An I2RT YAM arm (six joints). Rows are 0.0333 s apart.
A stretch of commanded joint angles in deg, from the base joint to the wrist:
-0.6 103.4 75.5 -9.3 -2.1 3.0
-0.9 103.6 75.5 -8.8 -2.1 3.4
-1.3 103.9 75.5 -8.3 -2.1 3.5
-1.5 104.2 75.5 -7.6 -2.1 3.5
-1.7 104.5 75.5 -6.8 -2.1 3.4
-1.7 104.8 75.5 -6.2 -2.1 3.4
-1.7 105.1 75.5 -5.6 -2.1 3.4
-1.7 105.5 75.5 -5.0 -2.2 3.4
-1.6 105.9 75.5 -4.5 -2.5 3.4
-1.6 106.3 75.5 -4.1 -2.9 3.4
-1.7 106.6 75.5 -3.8 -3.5 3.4
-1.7 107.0 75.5 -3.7 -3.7 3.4
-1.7 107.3 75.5 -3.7 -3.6 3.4
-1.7 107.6 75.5 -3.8 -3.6 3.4
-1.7 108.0 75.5 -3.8 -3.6 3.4
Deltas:
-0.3 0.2 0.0 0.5 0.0 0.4
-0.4 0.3 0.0 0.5 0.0 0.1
-0.2 0.3 0.0 0.7 0.0 0.0
-0.2 0.3 0.0 0.8 0.0 -0.1
0.0 0.3 0.0 0.6 0.0 0.0
0.0 0.3 0.0 0.6 0.0 0.0
0.0 0.4 0.0 0.6 -0.1 0.0
0.1 0.4 0.0 0.5 -0.3 0.0
0.0 0.4 0.0 0.4 -0.4 0.0
-0.1 0.3 0.0 0.3 -0.6 0.0
0.0 0.4 0.0 0.1 -0.2 0.0
0.0 0.3 0.0 0.0 0.1 0.0
0.0 0.3 0.0 -0.1 0.0 0.0
0.0 0.4 0.0 0.0 0.0 0.0

